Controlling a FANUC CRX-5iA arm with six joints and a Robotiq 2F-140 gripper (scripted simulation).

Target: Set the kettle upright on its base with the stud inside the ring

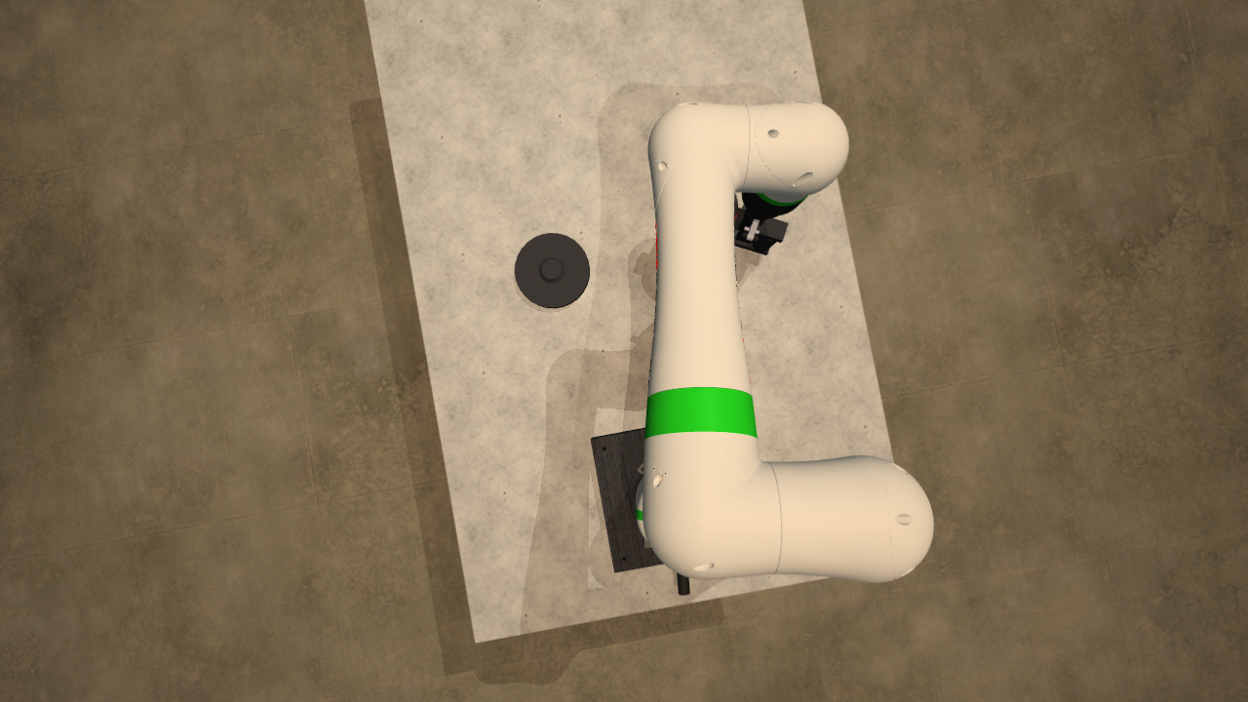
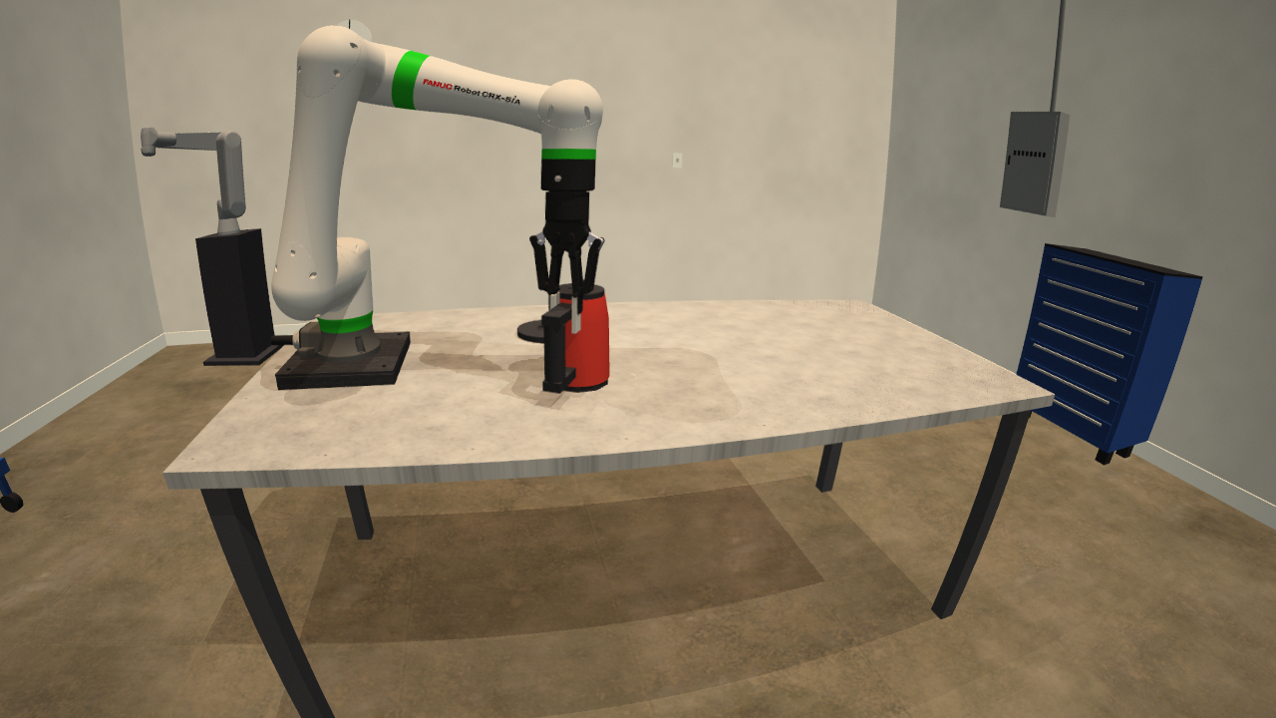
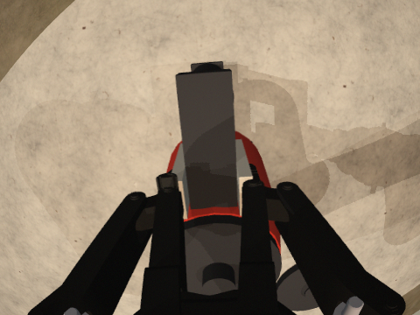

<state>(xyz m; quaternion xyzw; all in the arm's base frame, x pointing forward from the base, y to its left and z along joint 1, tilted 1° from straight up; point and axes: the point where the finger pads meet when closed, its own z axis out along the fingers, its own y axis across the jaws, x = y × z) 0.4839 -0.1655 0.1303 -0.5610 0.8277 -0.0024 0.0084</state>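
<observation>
Now: the red kettle 6 cm below my hand, 3 cm to the left of it and 1 cm ahead of it. The rest, counted from my hand: round black base: 36 cm to the left, 14 cm below, 4 cm behind.
</observation>
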